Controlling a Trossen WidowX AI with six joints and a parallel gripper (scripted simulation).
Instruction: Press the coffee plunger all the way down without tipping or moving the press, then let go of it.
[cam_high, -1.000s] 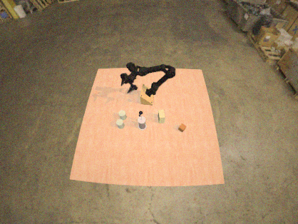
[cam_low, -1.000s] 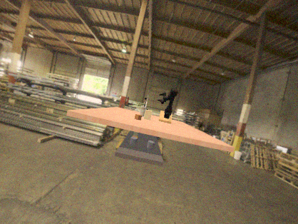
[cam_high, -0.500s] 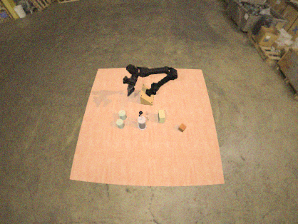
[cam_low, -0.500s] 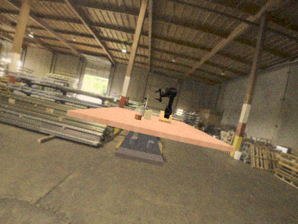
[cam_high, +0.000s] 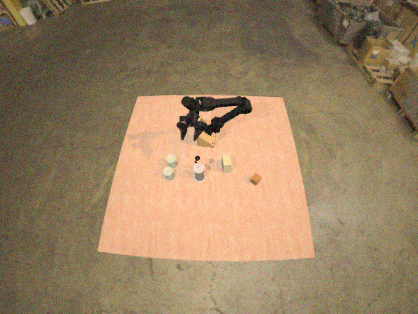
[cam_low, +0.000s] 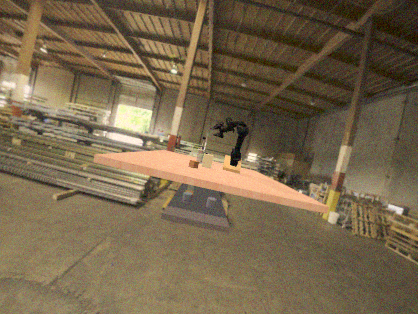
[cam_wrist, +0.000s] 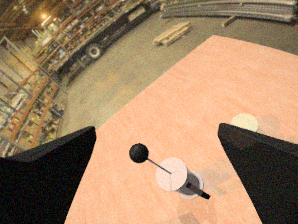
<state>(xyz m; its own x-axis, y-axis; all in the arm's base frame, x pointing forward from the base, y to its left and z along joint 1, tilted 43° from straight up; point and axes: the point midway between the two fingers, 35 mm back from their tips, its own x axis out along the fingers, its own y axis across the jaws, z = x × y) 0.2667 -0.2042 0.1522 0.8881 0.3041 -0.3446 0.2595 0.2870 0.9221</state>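
The coffee press lies 21 cm below my gripper tip, 5 cm to the left of it and 4 cm ahead of it. Also, from my gripper tip: orange cube (42 cm to the left, 30 cm below, 1 cm ahead).
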